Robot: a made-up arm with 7 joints.
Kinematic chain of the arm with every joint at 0, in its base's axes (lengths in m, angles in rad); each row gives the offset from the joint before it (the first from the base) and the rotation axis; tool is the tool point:
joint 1: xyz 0 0.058 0 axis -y
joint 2: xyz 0 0.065 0 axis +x
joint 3: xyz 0 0 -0.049 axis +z
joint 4: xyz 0 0 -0.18 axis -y
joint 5: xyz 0 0 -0.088 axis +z
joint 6: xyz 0 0 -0.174 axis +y
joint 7: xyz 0 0 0 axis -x
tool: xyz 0 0 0
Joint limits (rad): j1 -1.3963..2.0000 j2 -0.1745..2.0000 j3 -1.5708..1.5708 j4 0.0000..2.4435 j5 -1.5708..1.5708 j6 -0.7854..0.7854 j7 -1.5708..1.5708
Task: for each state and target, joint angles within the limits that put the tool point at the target. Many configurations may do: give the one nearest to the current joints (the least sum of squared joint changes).
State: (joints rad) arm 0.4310 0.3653 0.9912 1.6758 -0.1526 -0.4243 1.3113
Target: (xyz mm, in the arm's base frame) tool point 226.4 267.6 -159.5
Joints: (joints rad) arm 0.1859 -0.1326 0.7208 1.7677 -0.1526 -0.4243 1.3113
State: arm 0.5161 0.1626 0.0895 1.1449 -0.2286 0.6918 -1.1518
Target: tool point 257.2 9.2 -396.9
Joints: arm 0.4400 -0.1745 -0.4494 0.2732 -0.2286 0.6918 -1.1518
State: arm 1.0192 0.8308 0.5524 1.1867 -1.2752 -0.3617 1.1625
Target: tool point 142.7 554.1 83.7
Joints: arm 1.1316 1.1335 0.6219 0.6954 -1.2752 -0.3617 1.1625
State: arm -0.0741 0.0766 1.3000 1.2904 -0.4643 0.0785 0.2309
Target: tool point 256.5 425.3 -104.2
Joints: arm 0.6238 0.3889 0.9134 1.1688 -0.4643 0.0785 0.2309
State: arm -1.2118 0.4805 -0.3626 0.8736 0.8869 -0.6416 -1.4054
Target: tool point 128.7 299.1 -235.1
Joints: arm -0.7551 0.8922 0.1783 1.7234 0.8869 -0.6416 -1.4054
